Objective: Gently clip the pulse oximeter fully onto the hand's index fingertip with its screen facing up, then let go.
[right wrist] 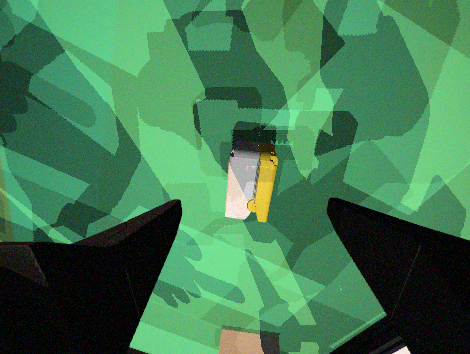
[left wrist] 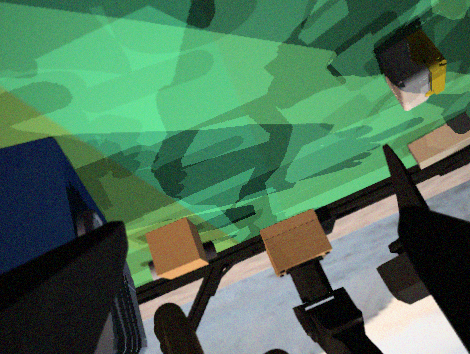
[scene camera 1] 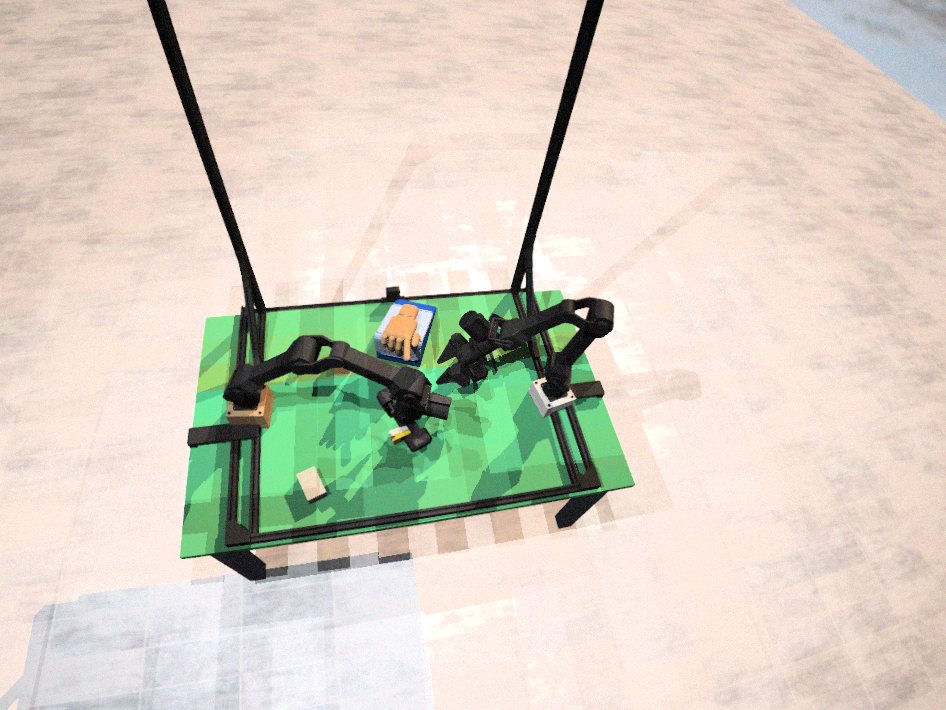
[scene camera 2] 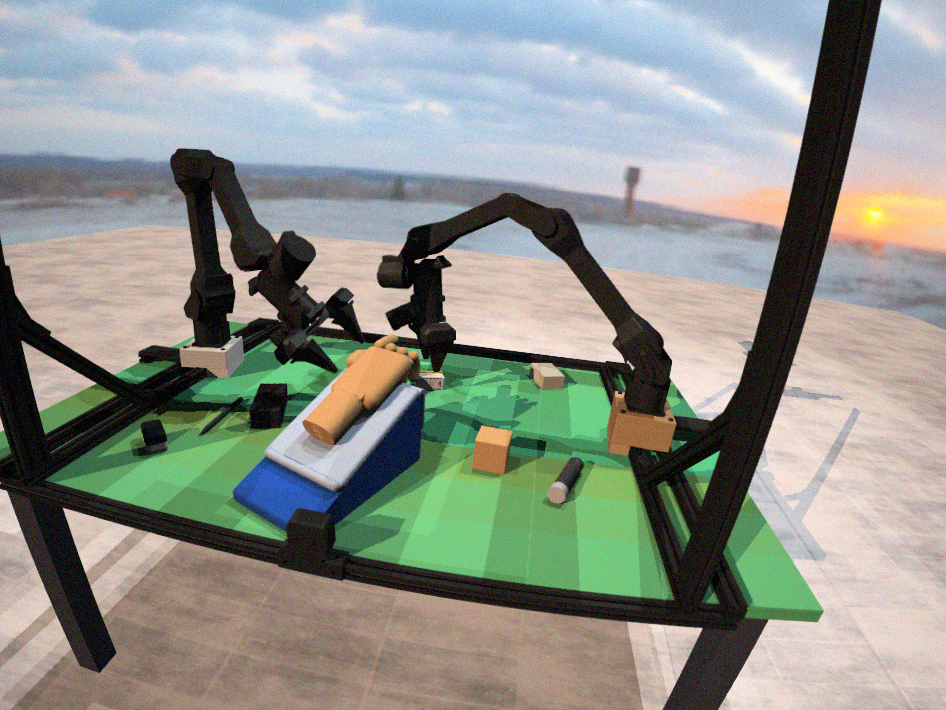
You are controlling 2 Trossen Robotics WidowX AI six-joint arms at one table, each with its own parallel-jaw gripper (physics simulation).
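Seen in the pictures: left gripper, fingertip midpoint: (left wrist: 263, 227) (scene camera 1: 437, 372); right gripper, fingertip midpoint: (right wrist: 254, 205) (left wrist: 443, 105) (scene camera 1: 400, 430) (scene camera 2: 430, 365); left arm's base, link origin: (scene camera 1: 554, 390) (scene camera 2: 211, 342); right arm's base, link origin: (left wrist: 303, 264) (scene camera 1: 247, 399) (scene camera 2: 644, 406).
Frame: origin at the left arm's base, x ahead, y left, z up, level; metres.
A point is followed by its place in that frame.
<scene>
The white and yellow pulse oximeter (scene camera 1: 398, 434) @[x 0.478, y -0.036, z -0.027 m] (scene camera 2: 432, 379) @[x 0.476, y -0.058, z -0.034 m] (left wrist: 415, 87) @[x 0.459, y -0.050, z -0.028 m] (right wrist: 242, 182) @[x 0.466, y -0.048, z -0.028 m] lies on its side on the green table. My right gripper (scene camera 1: 404, 425) @[x 0.471, y -0.039, z -0.011 m] (scene camera 2: 430, 372) @[x 0.471, y -0.039, z -0.011 m] (right wrist: 254, 205) @[x 0.471, y -0.039, z -0.011 m] is open, pointing down over it; in the right wrist view the oximeter shows in the gap, slightly above the fingertip line. The tan hand (scene camera 1: 402, 328) @[x 0.377, y -0.295, z 0.096 m] (scene camera 2: 366, 382) @[x 0.371, y -0.341, z 0.078 m] rests palm down on a blue and white wedge (scene camera 2: 385, 466) @[x 0.404, y -0.393, z -0.025 m] (left wrist: 35, 200) @[x 0.329, y -0.256, z -0.023 m], index finger extended in scene camera 1. My left gripper (scene camera 1: 440, 371) @[x 0.322, y -0.150, z 0.042 m] (scene camera 2: 348, 355) @[x 0.322, y -0.150, z 0.042 m] is open and empty, beside the hand's finger end. The oximeter's screen is not discernible.
A beige block (scene camera 1: 311, 483) @[x 0.735, y 0.018, z -0.028 m] (scene camera 2: 547, 376) @[x 0.726, y -0.025, z -0.029 m] (right wrist: 240, 341) @[x 0.713, y 0.001, z -0.047 m] lies near the oximeter's side of the table. An orange cube (scene camera 2: 491, 449) @[x 0.558, y -0.348, z -0.019 m] (left wrist: 175, 247) @[x 0.542, y -0.313, z -0.031 m] and a dark cylinder (scene camera 2: 565, 479) @[x 0.661, y -0.404, z -0.033 m] lie right of the wedge in scene camera 2. A black box (scene camera 2: 268, 405) @[x 0.192, y -0.227, z -0.025 m] and a pen (scene camera 2: 221, 416) @[x 0.106, y -0.227, z -0.052 m] lie left.
</scene>
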